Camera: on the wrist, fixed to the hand. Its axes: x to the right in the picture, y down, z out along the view.
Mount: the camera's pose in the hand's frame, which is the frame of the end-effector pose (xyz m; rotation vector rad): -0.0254 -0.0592 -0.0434 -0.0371 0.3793 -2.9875
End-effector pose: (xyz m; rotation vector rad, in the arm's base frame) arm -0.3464 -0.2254 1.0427 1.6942 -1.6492 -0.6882
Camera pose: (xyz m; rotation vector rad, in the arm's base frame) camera -0.2768 -0.1970 1.0232 -1.9981 -1.8547 0.7836
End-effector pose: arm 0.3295 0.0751 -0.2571 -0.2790 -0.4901 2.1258
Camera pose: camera 0.4037 0.0946 -0.2693 0.1557 -0.1618 -0.8469
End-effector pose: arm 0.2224 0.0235 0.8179 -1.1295 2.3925 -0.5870
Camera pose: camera 0.2498 0.0176 0.8904 2.2624 0.8391 0.7036
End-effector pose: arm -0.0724 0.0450 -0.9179 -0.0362 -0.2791 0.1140
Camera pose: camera -0.0783 -0.0176 -0.9635 0.3389 0.2796 -2.8316
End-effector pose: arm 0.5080 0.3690 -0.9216 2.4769 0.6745 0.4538
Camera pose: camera 0.4463 0.4161 -0.9248 -0.6043 2.7219 -0.3775
